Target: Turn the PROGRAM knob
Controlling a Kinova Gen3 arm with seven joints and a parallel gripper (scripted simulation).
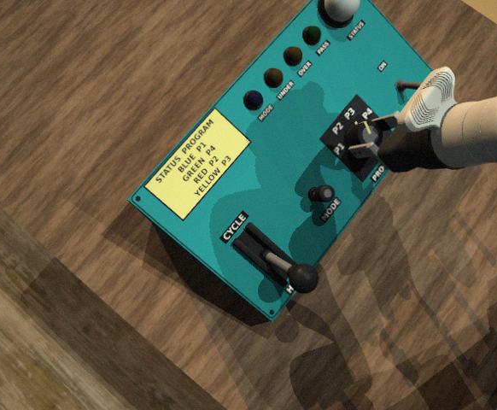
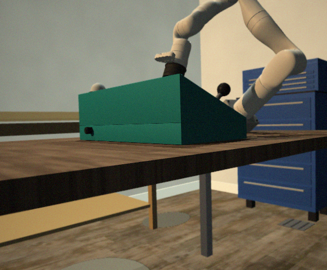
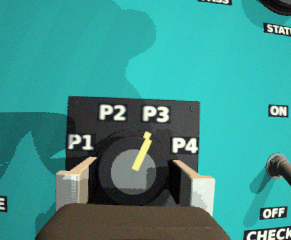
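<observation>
Now: hand 6 cm to the right of the teal console, 4 cm short of it and 2 cm above it. Also, from my hand: cycle lever 24 cm to the left, 2 cm behind, 1 cm above; then mode button 12 cm to the left, 1 cm ahead; then check toggle 12 cm to the right, 1 cm below.
</observation>
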